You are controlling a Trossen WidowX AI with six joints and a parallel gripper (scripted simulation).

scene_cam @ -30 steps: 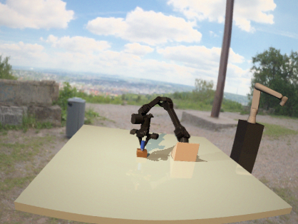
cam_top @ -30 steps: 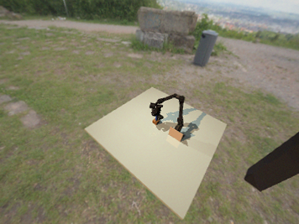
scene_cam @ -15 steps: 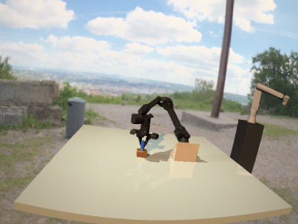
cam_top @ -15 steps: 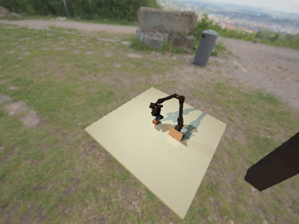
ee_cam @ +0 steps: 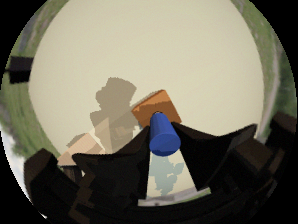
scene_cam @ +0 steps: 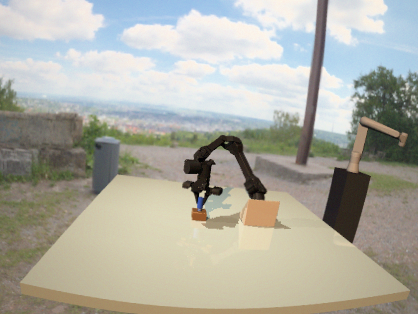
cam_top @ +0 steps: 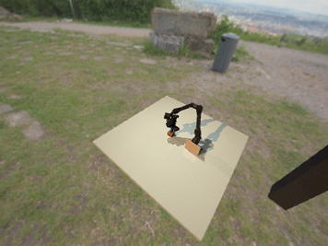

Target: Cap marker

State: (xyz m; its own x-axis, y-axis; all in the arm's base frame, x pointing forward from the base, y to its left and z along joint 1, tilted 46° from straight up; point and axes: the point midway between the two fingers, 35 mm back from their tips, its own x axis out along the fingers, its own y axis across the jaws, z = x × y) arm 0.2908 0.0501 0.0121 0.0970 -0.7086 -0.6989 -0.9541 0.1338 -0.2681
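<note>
The blue cap lies 10 mm above my gripper tip. Round my gripper tip: orange holder block 50 mm below.
</note>
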